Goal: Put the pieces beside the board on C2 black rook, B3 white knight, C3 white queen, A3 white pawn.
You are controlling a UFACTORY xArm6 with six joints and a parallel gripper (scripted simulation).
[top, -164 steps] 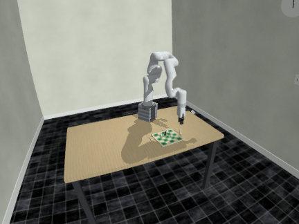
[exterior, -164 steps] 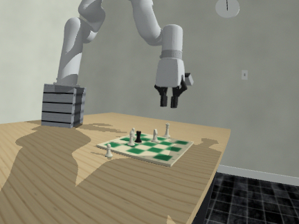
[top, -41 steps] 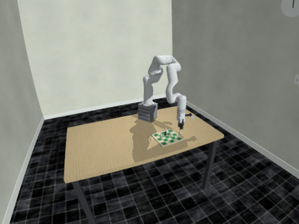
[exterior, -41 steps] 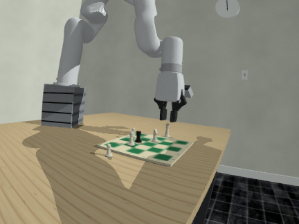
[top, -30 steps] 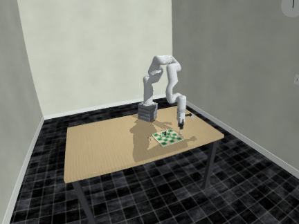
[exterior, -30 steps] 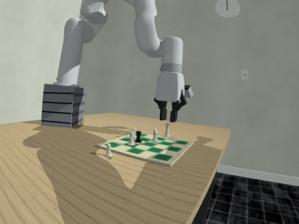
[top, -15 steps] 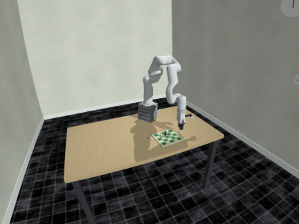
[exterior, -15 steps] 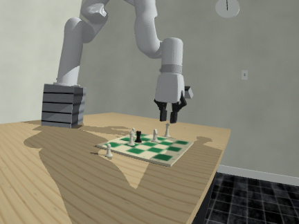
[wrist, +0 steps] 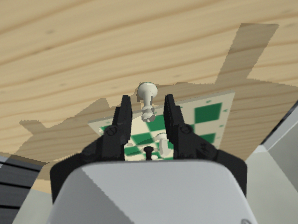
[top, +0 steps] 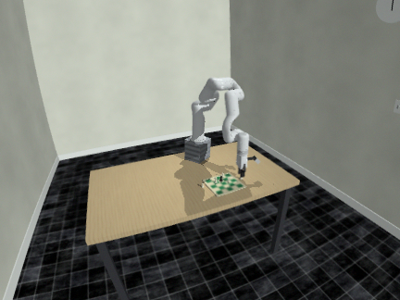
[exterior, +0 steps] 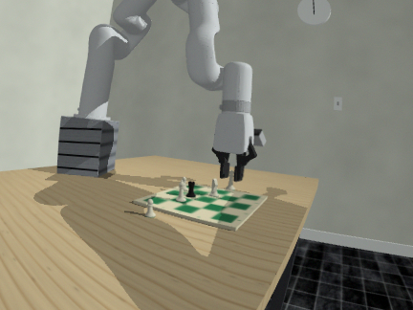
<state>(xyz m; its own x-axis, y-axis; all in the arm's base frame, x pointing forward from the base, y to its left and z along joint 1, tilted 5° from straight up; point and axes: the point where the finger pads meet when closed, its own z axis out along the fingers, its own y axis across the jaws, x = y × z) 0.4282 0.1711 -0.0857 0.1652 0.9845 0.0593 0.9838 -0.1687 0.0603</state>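
My gripper is now 140 mm to the left of the black rook, 20 mm past it and 20 mm above it. Round my hand: chessboard: 140 mm to the right, 40 mm below, 10 mm ahead; then white knight: 180 mm to the right, 20 mm below, 20 mm behind.
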